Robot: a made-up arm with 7 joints. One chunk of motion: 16 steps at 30 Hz.
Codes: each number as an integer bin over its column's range. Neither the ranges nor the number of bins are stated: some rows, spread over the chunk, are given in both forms.
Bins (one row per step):
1: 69 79 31 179 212 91 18
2: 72 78 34 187 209 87 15
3: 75 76 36 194 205 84 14
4: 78 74 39 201 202 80 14
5: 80 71 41 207 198 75 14
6: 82 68 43 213 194 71 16
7: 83 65 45 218 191 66 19
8: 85 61 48 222 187 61 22
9: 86 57 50 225 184 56 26
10: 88 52 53 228 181 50 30
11: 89 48 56 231 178 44 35
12: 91 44 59 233 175 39 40
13: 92 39 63 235 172 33 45
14: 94 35 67 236 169 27 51
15: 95 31 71 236 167 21 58
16: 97 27 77 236 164 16 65
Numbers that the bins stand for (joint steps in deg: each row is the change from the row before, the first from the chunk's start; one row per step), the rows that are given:
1: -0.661 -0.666 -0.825 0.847 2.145 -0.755 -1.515
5: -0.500 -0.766 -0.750 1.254 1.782 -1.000 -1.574
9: -0.412 -0.942 -0.682 1.515 1.420 -1.291 -1.398
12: -0.339 -1.106 -0.613 1.631 1.186 -1.552 -1.192
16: -0.251 -1.320 -0.477 1.674 0.901 -1.905 -0.824
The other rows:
2: -0.617 -0.678 -0.803 0.963 2.068 -0.816 -1.559
3: -0.573 -0.703 -0.788 1.065 1.964 -0.862 -1.574
4: -0.529 -0.728 -0.765 1.166 1.886 -0.923 -1.574
6: -0.471 -0.804 -0.735 1.341 1.679 -1.061 -1.545
7: -0.456 -0.842 -0.719 1.413 1.601 -1.138 -1.501
8: -0.427 -0.892 -0.697 1.471 1.497 -1.215 -1.456
10: -0.383 -1.005 -0.659 1.558 1.342 -1.383 -1.339
11: -0.368 -1.056 -0.636 1.602 1.264 -1.475 -1.265
13: -0.324 -1.169 -0.583 1.660 1.109 -1.644 -1.118
14: -0.295 -1.219 -0.553 1.674 1.031 -1.736 -1.030
15: -0.280 -1.270 -0.523 1.674 0.979 -1.828 -0.927

